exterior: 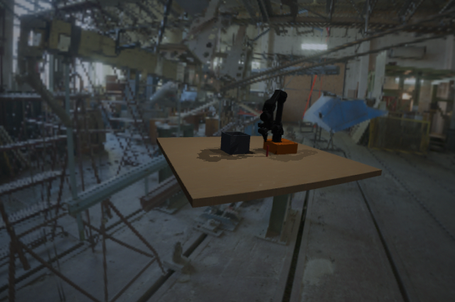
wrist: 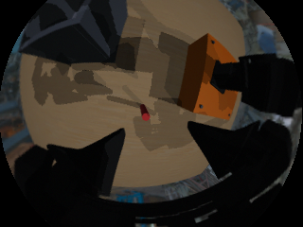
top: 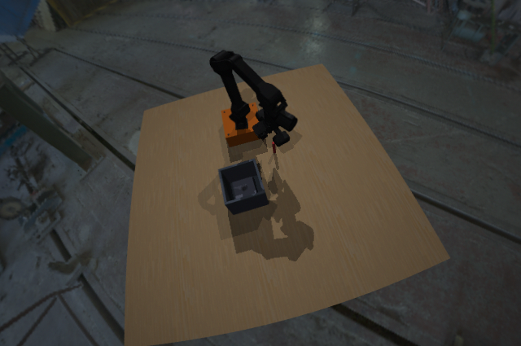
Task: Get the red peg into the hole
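My gripper tip is now 7 cm above the red peg and 1 cm short of it. From my gripper tip the other things lie so: grey plate (21 cm ahead, 16 cm to the right, 7 cm below).
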